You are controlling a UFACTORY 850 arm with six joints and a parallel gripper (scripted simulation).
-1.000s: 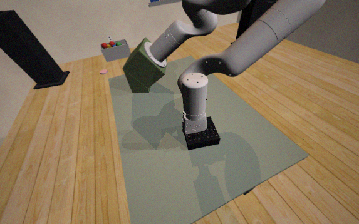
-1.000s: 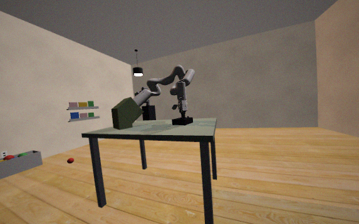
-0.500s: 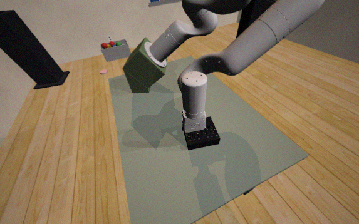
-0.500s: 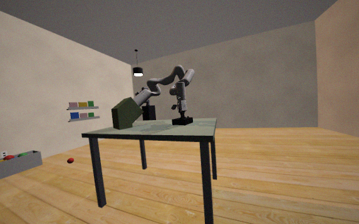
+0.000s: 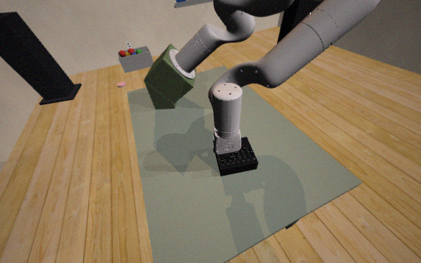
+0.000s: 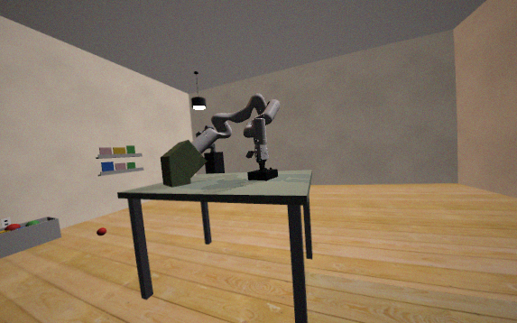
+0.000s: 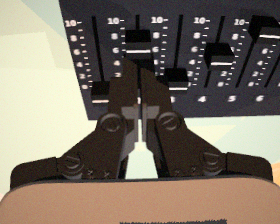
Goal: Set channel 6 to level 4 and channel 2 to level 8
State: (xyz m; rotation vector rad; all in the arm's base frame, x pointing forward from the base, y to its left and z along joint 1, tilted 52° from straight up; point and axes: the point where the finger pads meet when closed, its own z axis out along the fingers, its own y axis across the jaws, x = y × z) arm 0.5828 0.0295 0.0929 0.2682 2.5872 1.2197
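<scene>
The channel 2 cap lies 20 mm behind my hand and 10 mm below it. Round my hand: channel 1 cap: 10 mm ahead, 20 mm to the right, 10 mm below; channel 3 cap: 10 mm ahead, 20 mm to the left, 10 mm below; channel 4 cap: 10 mm behind, 40 mm to the left, 10 mm below.
</scene>
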